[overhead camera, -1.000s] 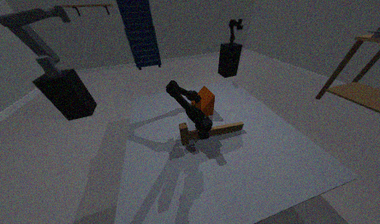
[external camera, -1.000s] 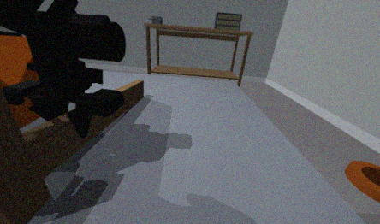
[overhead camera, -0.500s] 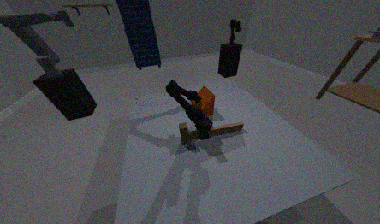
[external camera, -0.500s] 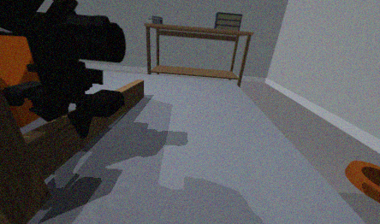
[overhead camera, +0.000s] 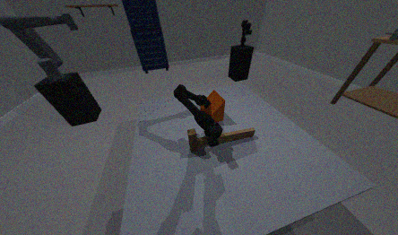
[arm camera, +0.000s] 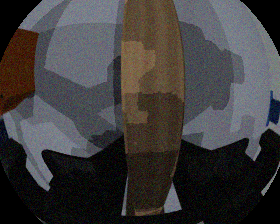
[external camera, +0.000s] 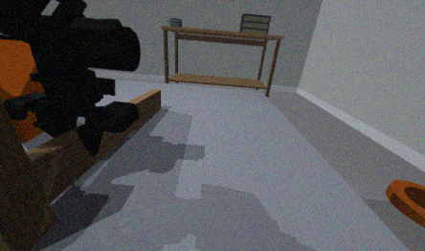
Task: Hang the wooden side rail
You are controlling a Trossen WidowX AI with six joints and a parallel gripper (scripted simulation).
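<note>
My gripper tip is now 12 cm to the left of the headboard post, 5 cm below it and 1 cm past it.
</note>
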